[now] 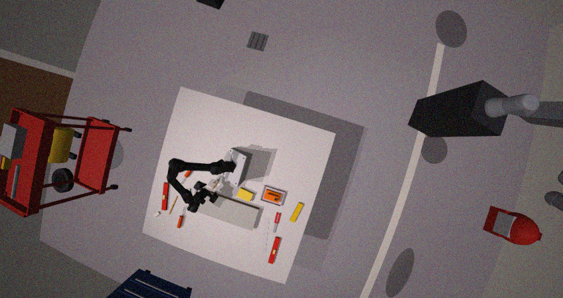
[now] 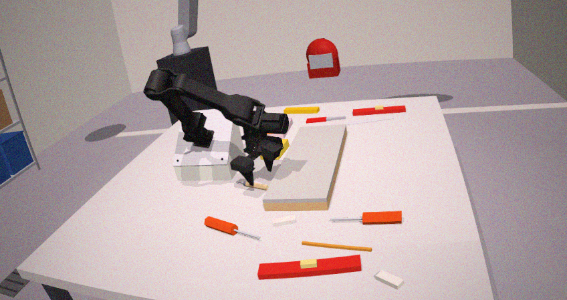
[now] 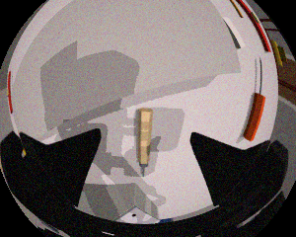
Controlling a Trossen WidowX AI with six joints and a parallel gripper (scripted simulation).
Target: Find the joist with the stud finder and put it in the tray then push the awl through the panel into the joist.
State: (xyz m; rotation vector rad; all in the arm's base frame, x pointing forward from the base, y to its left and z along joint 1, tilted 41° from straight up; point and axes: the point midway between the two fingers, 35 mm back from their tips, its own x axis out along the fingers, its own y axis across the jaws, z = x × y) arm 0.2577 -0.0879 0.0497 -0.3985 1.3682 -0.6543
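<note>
Now: the awl 60 mm behind my gripper tip, 10 mm to the left of it and 30 mm below it. Round my gripper tip: yellow block 70 mm behind, 250 mm to the left, 30 mm below; then pink tray 150 mm behind, 450 mm to the left, 30 mm below; then orange rod 300 mm ahead, 250 mm to the right, 40 mm below.
</note>
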